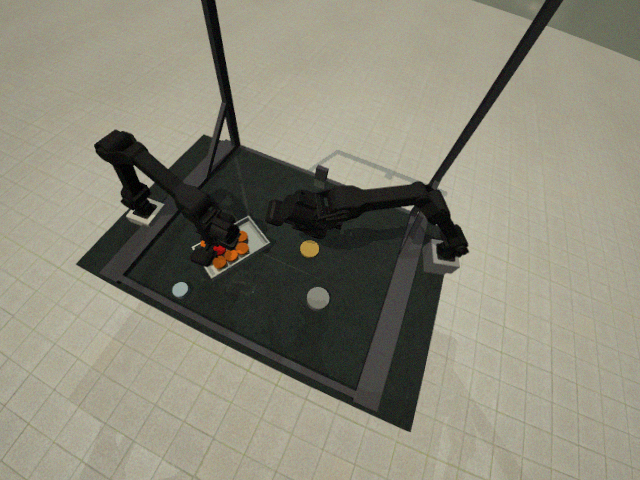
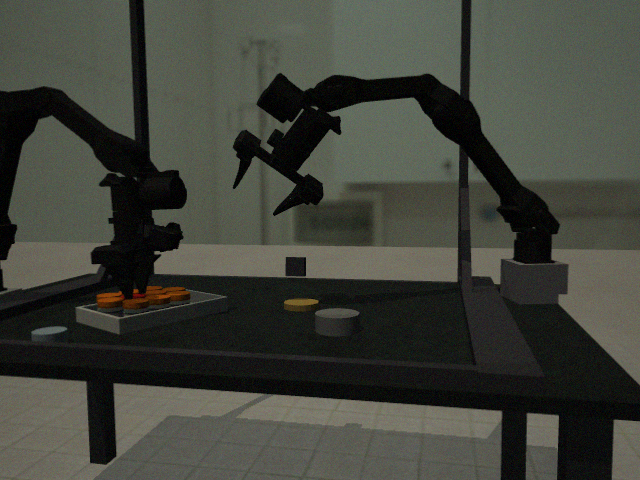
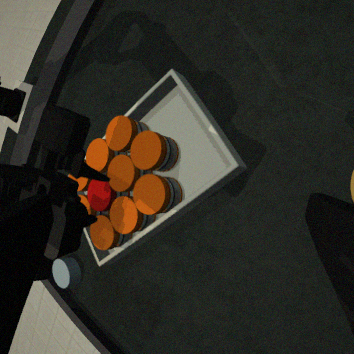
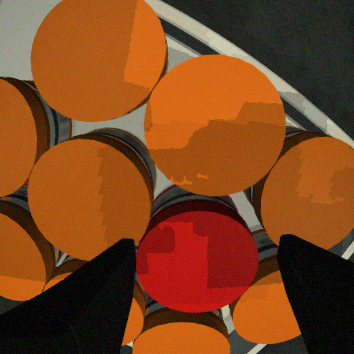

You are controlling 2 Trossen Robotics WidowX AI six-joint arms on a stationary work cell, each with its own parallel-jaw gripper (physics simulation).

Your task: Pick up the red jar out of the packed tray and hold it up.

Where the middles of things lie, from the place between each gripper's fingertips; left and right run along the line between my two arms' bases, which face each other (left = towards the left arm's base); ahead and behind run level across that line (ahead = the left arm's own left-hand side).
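Labels:
My left hand is 200 mm above the grey cylinder [image 2: 337,322], and it is 140 mm to the right of it and 150 mm short of it. Counted from that same left hand, the white tray [image 3: 201,159] is 230 mm below, 10 mm ahead and 190 mm to the right, whereas the pale blue disc [image 3: 66,272] sits 200 mm below, 200 mm ahead and 310 mm to the right. The red jar [image 4: 197,254] is 190 mm below my left hand, 40 mm ahead of it and 220 mm to the right of it.
As for my right gripper, it is 20 mm above the red jar and 10 mm to the left of it. The white tray is 60 mm below my right hand, 20 mm to the left of it and 40 mm behind it. From my right hand I find the pale blue disc 30 mm below, 90 mm to the right and 150 mm ahead, and the grey cylinder 30 mm below as well, yet 360 mm to the left and 100 mm ahead.

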